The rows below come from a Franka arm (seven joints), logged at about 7 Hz.
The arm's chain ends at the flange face. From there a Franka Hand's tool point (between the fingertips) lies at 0.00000 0.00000 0.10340 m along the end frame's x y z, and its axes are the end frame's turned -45 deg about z.
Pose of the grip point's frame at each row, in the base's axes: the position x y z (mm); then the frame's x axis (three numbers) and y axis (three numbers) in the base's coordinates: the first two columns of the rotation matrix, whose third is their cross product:
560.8, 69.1, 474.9, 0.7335, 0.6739, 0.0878, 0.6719, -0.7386, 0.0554
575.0, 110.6, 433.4, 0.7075, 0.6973, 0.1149, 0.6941, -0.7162, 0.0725
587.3, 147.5, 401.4, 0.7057, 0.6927, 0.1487, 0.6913, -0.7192, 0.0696
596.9, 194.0, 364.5, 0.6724, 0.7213, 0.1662, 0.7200, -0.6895, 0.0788
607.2, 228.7, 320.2, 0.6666, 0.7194, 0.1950, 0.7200, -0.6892, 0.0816
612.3, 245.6, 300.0, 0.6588, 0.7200, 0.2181, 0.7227, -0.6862, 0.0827
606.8, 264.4, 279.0, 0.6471, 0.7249, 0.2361, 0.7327, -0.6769, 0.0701
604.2, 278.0, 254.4, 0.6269, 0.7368, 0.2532, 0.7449, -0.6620, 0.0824
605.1, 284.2, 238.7, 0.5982, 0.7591, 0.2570, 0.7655, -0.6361, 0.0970
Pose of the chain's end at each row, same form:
550.2, 67.2, 577.7, 0.9938, -0.0457, 0.1013, -0.0436, -0.9988, -0.0229
561.3, 107.7, 535.8, 0.9911, -0.0134, 0.1325, -0.0095, -0.9995, -0.0300
571.3, 141.9, 503.4, 0.9878, -0.0187, 0.1544, -0.0102, -0.9984, -0.0559
579.2, 187.1, 466.1, 0.9846, 0.0225, 0.1732, 0.0337, -0.9976, -0.0618
587.2, 219.8, 421.3, 0.9805, 0.0214, 0.1956, 0.0378, -0.9960, -0.0802
590.7, 234.9, 400.5, 0.9769, 0.0239, 0.2127, 0.0452, -0.9943, -0.0957
585.0, 251.2, 379.2, 0.9757, 0.0339, 0.2165, 0.0605, -0.9912, -0.1174
580.6, 263.8, 354.1, 0.9700, 0.0529, 0.2373, 0.0834, -0.9891, -0.1208
580.6, 269.9, 338.1, 0.9643, 0.0870, 0.2503, 0.1183, -0.9866, -0.1131

